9 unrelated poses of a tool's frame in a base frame.
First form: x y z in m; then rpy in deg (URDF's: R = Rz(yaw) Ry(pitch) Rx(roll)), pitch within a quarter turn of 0, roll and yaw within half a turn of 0.
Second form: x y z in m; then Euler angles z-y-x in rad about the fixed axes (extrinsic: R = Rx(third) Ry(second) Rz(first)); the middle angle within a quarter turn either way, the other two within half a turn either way. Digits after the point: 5 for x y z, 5 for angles.
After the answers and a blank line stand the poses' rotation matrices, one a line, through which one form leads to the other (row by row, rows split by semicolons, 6 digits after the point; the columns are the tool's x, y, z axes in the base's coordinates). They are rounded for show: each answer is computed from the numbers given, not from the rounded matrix.
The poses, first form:
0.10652, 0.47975, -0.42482, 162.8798, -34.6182, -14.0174
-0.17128, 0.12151, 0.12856, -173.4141, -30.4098, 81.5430
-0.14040, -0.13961, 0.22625, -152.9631, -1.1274, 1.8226
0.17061, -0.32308, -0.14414, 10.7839, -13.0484, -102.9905
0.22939, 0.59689, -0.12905, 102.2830, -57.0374, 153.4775
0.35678, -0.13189, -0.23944, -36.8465, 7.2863, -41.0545
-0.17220, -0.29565, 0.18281, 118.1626, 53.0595, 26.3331
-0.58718, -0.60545, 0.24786, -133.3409, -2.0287, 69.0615
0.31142, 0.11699, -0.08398, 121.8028, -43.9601, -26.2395
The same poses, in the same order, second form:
0.10652, 0.47975, -0.42482, 0.45814, 0.47289, 2.65396
-0.17128, 0.12151, 0.12856, -1.44352, -0.03950, -2.60100
-0.14040, -0.13961, 0.22625, -0.03728, 0.00306, -2.66934
0.17061, -0.32308, -0.14414, -1.79357, -0.13285, -0.26350
0.22939, 0.59689, -0.12905, -2.10203, 0.28027, -1.69154
0.35678, -0.13189, -0.23944, -0.55930, 0.48973, -0.45215
-0.17220, -0.29565, 0.18281, -1.00110, 0.05301, 1.85881
-0.58718, -0.60545, 0.24786, -1.06852, -0.73498, -2.75078
0.31142, 0.11699, -0.08398, 0.86796, -0.04764, 1.96035

0.798450 -0.393741 0.455462; -0.199334 -0.886723 -0.417119; 0.568105 0.242260 -0.786490
0.126835 0.991137 -0.039494; 0.853050 -0.088673 0.514241; 0.506181 -0.098914 -0.856736
0.999301 0.037268 0.003059; 0.031799 -0.889979 0.454892; 0.019676 -0.454476 -0.890542
-0.218985 0.966695 -0.132461; -0.949248 -0.179657 0.258170; 0.225774 0.182274 0.956976
-0.486831 0.828540 0.276617; 0.242964 -0.175738 0.953984; 0.839026 0.531637 -0.115750
0.747996 0.468230 0.470386; -0.651473 0.653404 0.385546; -0.126827 -0.594831 0.793783
0.538621 0.840880 0.052987; 0.266590 -0.110429 -0.957463; -0.799260 0.529836 -0.283650
0.357142 0.650216 -0.670574; 0.933379 -0.221228 0.282598; 0.035400 -0.726827 -0.685908
0.645648 -0.762148 -0.047624; -0.318251 -0.211865 -0.924029; 0.694157 0.611754 -0.379345

